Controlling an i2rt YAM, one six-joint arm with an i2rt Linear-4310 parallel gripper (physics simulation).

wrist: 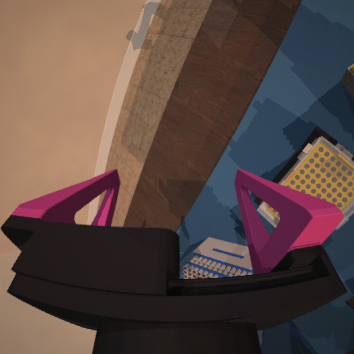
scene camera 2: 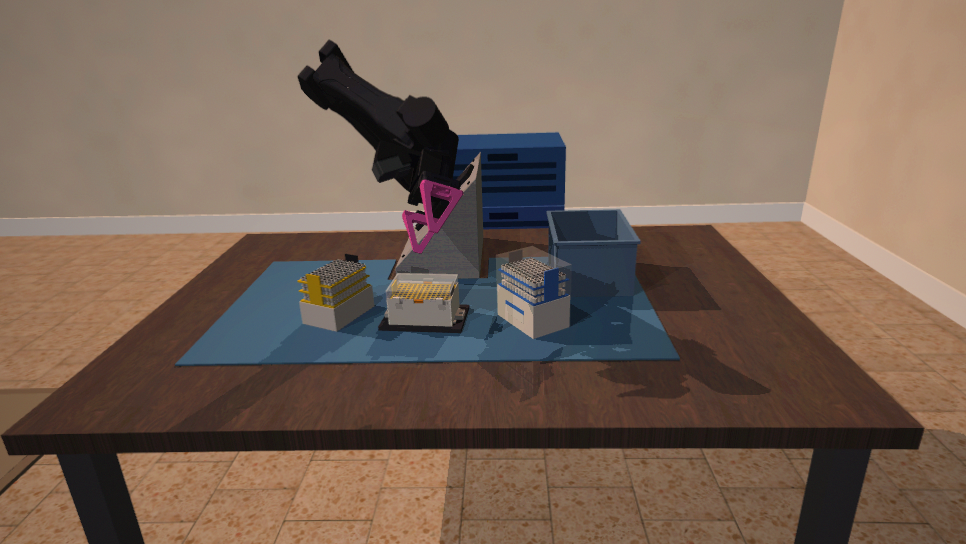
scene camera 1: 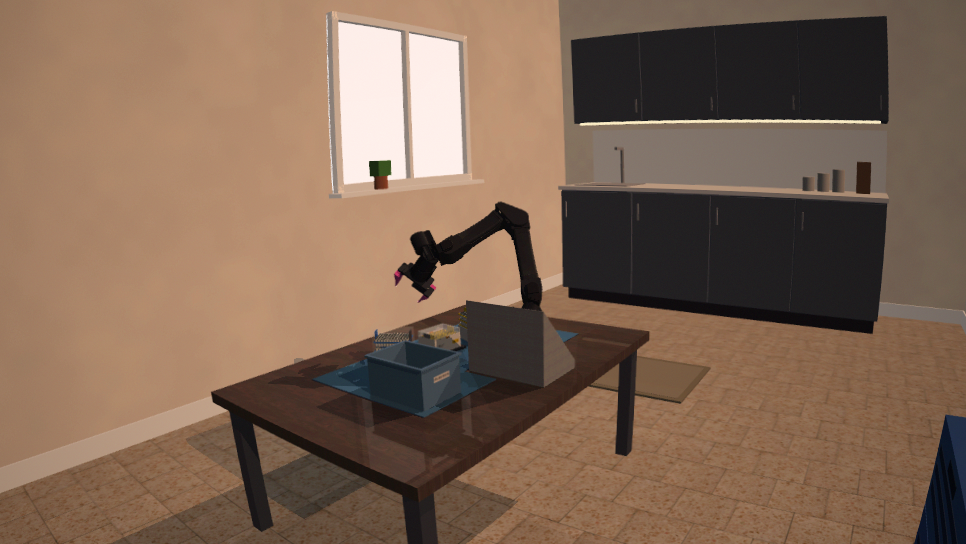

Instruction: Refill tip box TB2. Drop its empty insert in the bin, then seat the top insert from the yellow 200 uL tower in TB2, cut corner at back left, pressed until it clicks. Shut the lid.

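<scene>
My gripper (scene camera 1: 409,290) (scene camera 2: 424,241) (wrist: 176,175) is open and empty, with its pink fingers wide apart. It hangs above the table, and scene camera 2 shows it above and behind the tip box. The white tip box (scene camera 2: 422,314) stands on a black base; its label is not readable. A yellow perforated insert (scene camera 2: 422,291) (wrist: 325,182) lies level in it, with no tips visible. The lid's position is hard to tell. The yellow tower (scene camera 2: 334,297) stands left of the box in scene camera 2, its stacked inserts full of tips. The blue-grey bin (scene camera 1: 412,388) (scene camera 2: 594,260) is at the right.
A blue tower (scene camera 2: 534,297) (wrist: 217,260) with a clear cover stands between the tip box and the bin in scene camera 2. All stand on a blue mat (scene camera 1: 344,379) (scene camera 2: 236,324) on the wooden table (scene camera 2: 466,398). A grey wedge panel (scene camera 1: 506,341) (scene camera 2: 459,239) stands near the arm's base.
</scene>
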